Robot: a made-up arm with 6 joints.
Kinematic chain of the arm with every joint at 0, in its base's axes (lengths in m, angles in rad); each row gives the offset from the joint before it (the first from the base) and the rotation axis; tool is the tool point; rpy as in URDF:
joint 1: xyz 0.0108 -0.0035 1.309 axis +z
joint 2: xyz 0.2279 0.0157 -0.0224 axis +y
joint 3: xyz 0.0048 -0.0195 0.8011 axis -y
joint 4: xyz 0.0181 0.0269 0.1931 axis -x
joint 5: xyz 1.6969 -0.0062 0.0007 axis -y
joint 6: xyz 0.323 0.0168 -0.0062 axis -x
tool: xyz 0.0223 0.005 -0.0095 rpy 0 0 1.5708
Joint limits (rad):
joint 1: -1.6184..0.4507
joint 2: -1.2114..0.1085
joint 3: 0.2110..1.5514
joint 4: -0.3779..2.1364
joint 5: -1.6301..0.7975
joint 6: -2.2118..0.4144
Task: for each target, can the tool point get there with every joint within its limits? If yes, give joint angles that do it. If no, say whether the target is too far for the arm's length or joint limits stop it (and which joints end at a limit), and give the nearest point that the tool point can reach.
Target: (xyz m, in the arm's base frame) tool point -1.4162 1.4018 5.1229
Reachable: no: too far | nearest point -0.8559 0.8500 3.7704 | short by 1.564 m
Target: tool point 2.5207 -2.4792 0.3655
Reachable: no: too far | nearest point 1.5839 -1.5551 2.1711 | short by 2.234 m
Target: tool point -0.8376 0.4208 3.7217
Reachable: yes | joints -0.7130 -0.7890 0.9624 1.7946 -0.8090 0.1574
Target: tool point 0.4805 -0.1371 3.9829
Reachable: yes | joints -0.1742 -0.1770 1.2169 0.3640 -0.8379 -1.7696
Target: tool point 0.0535 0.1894 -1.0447
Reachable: no: joint limits stop it (at a limit: joint 1, joint 2, joint 3, joint 4, joint 5, joint 6) | nearest point -0.1561 2.2219 1.8519 | short by 3.545 m
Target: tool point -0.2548 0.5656 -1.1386
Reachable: no: joint limits stop it (at a limit: joint 2, joint 3, joint 4, joint 5, joint 6) | nearest point -0.9330 2.0187 1.8519 | short by 3.393 m
